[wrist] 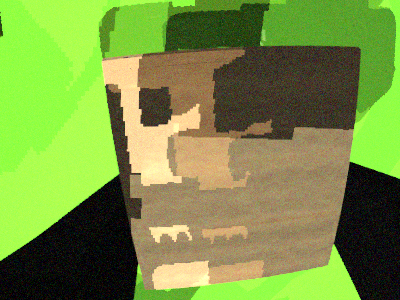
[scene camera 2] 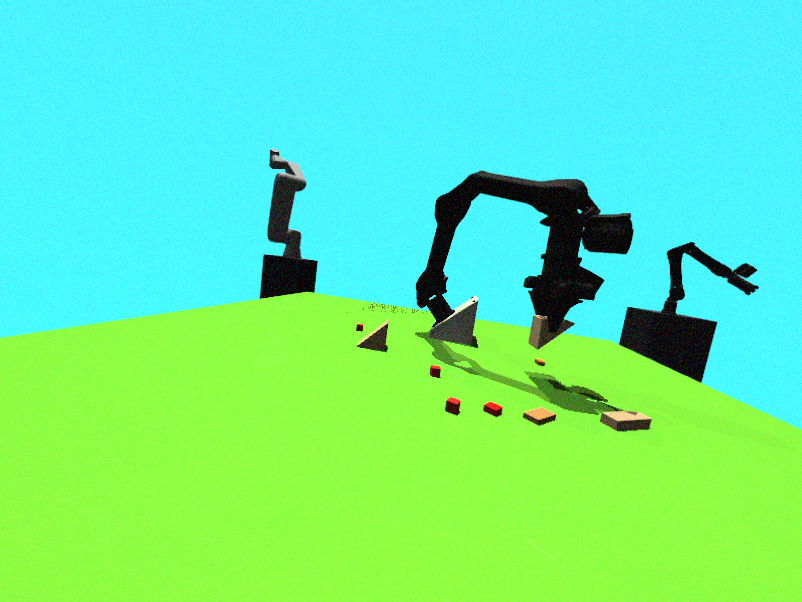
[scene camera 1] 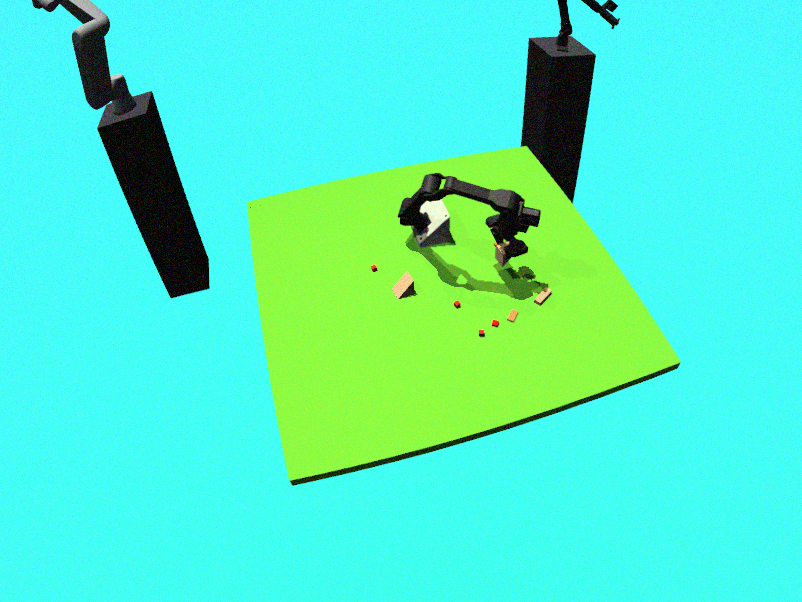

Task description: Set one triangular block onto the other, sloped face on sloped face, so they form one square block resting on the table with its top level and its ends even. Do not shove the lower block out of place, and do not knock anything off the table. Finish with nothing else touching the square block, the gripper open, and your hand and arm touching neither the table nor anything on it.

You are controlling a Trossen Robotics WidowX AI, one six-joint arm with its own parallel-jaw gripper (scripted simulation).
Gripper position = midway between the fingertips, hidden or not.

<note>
My gripper (scene camera 2: 546, 329) holds a tan triangular block (wrist: 233, 161).
My gripper shows as well in the wrist view (wrist: 226, 176) and in scene camera 1 (scene camera 1: 504, 252).
</note>
